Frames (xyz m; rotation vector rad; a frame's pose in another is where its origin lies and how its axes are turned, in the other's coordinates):
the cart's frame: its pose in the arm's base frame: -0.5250 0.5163 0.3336 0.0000 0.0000 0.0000
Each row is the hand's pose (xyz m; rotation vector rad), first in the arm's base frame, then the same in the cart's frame.
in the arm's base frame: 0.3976 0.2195 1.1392 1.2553 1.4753 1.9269
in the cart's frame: 0.9226 -0.2968 0.8056 1.2553 1.4753 1.9269
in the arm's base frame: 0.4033 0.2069 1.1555 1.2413 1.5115 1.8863
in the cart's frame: 0.9283 -0.3094 0.8219 1.2413 1.5115 1.8863
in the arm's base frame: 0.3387 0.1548 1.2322 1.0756 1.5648 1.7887
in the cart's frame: 0.8637 -0.3615 0.8986 1.0756 1.5648 1.7887
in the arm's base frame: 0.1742 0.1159 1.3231 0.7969 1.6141 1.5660
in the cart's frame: 0.6992 -0.4004 0.9895 0.7969 1.6141 1.5660
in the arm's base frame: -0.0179 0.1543 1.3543 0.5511 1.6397 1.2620
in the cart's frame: 0.5071 -0.3620 1.0207 0.5511 1.6397 1.2620
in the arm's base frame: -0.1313 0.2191 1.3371 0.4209 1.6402 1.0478
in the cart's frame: 0.3937 -0.2972 1.0035 0.4209 1.6402 1.0478
